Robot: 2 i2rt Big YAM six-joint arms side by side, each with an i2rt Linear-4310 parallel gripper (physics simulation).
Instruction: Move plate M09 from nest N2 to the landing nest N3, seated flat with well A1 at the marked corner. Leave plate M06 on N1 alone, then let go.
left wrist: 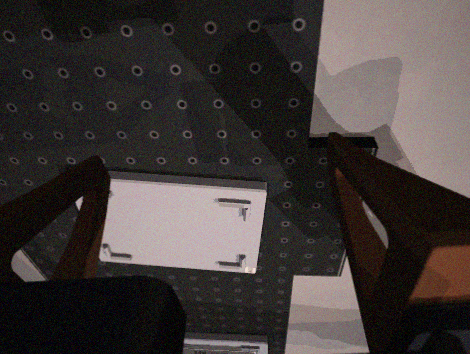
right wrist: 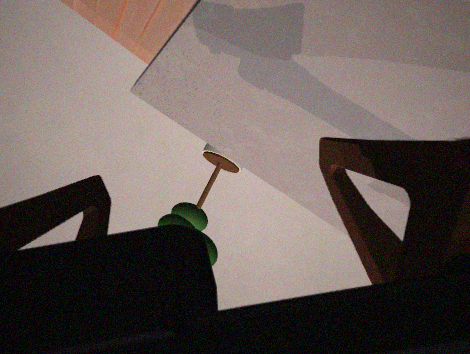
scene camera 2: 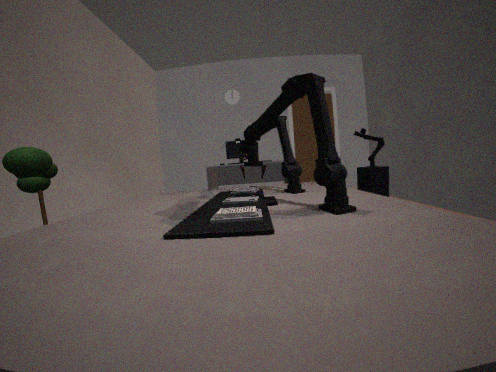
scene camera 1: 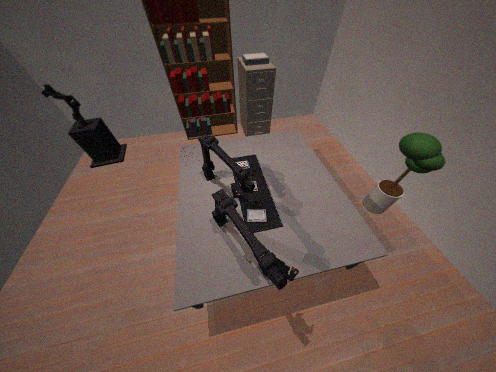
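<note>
A white plate with dark wells sits on a nest at the far end of the black board in scene camera 1; its edge shows in the left wrist view. The middle nest is bare, with dark corner brackets and a small pale mark at one corner. A white piece lies at the board's near end; I cannot tell plate from nest there or read the labels. My left gripper is open, above the middle nest. My right gripper is open and empty, beyond the table edge.
The black perforated board lies on the grey table and has a side tab at the middle. A potted plant stands beyond the table.
</note>
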